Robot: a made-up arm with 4 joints. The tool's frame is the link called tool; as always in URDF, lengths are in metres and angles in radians. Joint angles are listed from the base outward. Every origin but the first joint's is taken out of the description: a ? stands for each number. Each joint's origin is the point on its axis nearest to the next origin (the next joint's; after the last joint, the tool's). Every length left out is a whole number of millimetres.
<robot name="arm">
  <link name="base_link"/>
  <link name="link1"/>
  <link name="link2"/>
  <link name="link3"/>
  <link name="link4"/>
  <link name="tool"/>
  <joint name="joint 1" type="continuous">
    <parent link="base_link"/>
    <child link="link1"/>
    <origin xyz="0.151 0.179 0.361" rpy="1.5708 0 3.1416"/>
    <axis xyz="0 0 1"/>
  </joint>
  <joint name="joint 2" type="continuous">
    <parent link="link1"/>
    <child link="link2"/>
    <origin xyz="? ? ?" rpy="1.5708 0 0"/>
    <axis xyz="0 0 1"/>
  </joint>
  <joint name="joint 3" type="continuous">
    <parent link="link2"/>
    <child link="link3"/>
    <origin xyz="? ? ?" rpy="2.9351 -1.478 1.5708"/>
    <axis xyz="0 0 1"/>
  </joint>
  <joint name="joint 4" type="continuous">
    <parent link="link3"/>
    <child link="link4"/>
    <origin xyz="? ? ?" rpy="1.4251 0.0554 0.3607"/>
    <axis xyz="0 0 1"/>
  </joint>
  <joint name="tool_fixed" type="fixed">
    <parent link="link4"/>
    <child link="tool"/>
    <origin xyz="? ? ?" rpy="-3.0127 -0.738 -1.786"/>
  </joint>
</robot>
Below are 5 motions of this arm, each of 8 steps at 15 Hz.
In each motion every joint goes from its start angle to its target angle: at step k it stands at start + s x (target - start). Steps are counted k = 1, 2, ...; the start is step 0. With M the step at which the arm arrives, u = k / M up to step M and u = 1 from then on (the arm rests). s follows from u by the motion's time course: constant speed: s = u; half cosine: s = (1 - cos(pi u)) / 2; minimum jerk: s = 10 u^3 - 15 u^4 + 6 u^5.
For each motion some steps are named. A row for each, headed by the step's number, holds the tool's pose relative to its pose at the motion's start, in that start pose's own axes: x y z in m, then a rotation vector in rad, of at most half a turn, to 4 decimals.
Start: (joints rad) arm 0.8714 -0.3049 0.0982 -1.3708
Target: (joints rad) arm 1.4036 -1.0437 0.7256 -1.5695
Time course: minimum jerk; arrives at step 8
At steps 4, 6, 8:
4: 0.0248 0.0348 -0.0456 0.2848 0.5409 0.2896
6: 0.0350 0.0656 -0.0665 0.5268 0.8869 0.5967
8: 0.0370 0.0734 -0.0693 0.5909 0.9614 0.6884

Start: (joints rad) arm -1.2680 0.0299 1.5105 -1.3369
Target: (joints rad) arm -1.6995 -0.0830 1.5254 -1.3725
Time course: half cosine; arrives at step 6
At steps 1, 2, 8:
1: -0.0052 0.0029 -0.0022 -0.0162 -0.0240 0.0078
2: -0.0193 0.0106 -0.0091 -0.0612 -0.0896 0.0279
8: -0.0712 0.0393 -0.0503 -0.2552 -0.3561 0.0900

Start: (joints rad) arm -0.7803 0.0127 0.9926 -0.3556
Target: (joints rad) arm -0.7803 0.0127 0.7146 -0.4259
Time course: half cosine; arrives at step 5
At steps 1, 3, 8:
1: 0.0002 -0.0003 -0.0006 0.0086 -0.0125 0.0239
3: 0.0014 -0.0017 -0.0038 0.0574 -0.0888 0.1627
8: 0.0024 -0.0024 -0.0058 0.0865 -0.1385 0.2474

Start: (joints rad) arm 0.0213 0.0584 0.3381 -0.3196
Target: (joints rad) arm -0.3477 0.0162 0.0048 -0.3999
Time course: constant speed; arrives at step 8
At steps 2, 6, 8:
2: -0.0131 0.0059 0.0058 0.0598 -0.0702 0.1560
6: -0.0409 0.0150 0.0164 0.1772 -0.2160 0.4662
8: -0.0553 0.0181 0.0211 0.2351 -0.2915 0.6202

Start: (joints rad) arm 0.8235 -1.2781 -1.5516 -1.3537
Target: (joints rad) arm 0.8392 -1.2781 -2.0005 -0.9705
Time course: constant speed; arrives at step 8
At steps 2, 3, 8:
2: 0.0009 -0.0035 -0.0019 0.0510 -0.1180 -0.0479
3: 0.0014 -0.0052 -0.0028 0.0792 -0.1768 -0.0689
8: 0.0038 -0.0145 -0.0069 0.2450 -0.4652 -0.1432

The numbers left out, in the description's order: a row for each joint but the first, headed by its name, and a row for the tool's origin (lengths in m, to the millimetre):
joint 2: 0.039 0.136 0
joint 3: -0.204 -0.029 0
joint 4: 0.038 0.033 0
tool: -0.019 -0.022 0

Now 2 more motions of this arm.
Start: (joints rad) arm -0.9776 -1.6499 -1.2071 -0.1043
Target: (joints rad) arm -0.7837 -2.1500 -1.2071 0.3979
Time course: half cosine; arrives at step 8
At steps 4, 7, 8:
4: -0.0187 -0.0042 -0.0390 0.3886 0.0413 -0.3236
7: -0.0371 0.0066 -0.0771 0.7439 0.1043 -0.6163
8: -0.0386 0.0081 -0.0802 0.7729 0.1109 -0.6401

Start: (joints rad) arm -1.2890 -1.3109 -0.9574 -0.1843
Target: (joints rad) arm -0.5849 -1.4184 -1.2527 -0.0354
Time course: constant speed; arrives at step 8
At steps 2, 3, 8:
2: 0.0037 -0.0152 0.0093 0.1541 -0.1262 -0.0911
3: 0.0047 -0.0228 0.0136 0.2300 -0.1929 -0.1337
8: 0.0029 -0.0607 0.0304 0.5934 -0.5618 -0.3159

